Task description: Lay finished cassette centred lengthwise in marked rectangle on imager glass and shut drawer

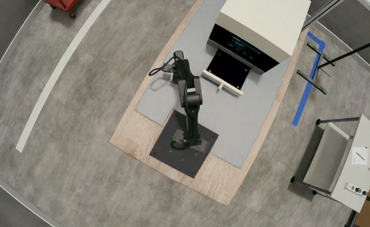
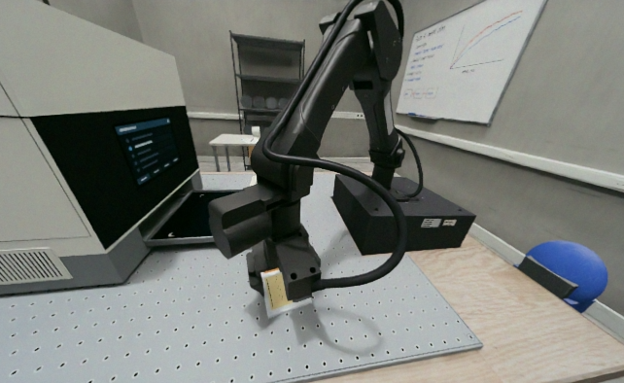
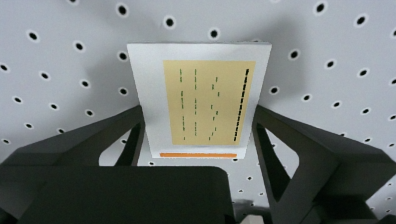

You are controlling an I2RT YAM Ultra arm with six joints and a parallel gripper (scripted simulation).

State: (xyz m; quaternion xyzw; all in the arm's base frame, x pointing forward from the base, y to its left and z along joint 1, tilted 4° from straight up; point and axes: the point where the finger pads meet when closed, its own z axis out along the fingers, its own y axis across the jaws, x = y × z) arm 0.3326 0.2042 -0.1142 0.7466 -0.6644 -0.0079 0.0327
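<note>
My hand is right at the finished cassette. Round my hand: drawer: 270 mm to the right, 170 mm ahead, 40 mm above.
</note>
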